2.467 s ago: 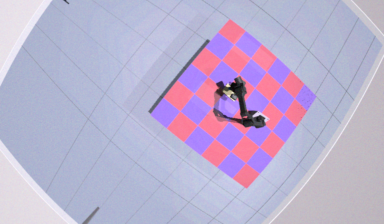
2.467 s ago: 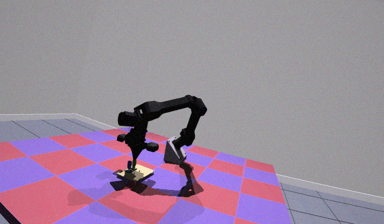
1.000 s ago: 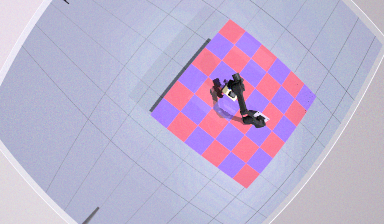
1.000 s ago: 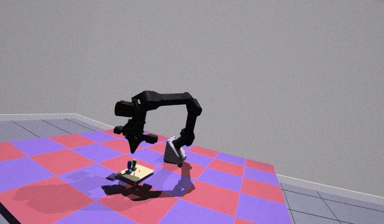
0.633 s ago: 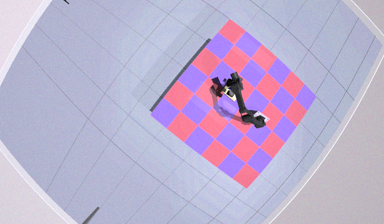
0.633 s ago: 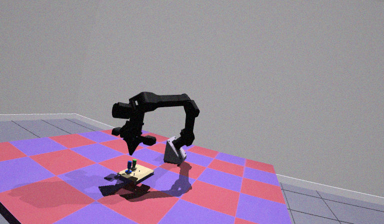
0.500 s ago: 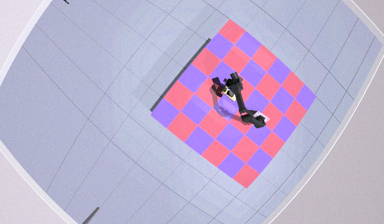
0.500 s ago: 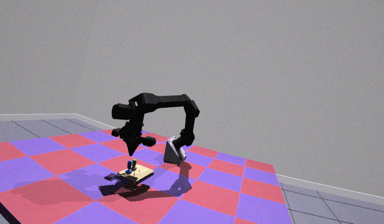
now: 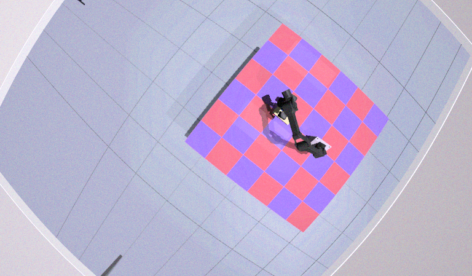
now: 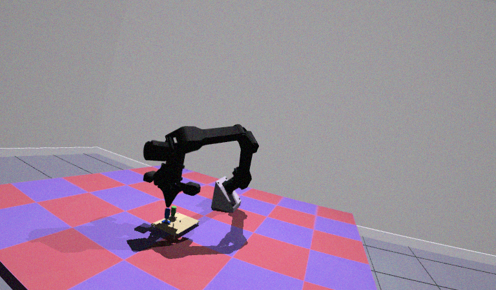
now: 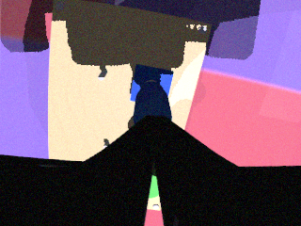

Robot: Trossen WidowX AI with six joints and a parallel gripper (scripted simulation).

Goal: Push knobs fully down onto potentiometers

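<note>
Now: the blue knob 20 mm below my gripper tip. Also, from my gripper tip: green knob 50 mm behind, 30 mm below.
</note>
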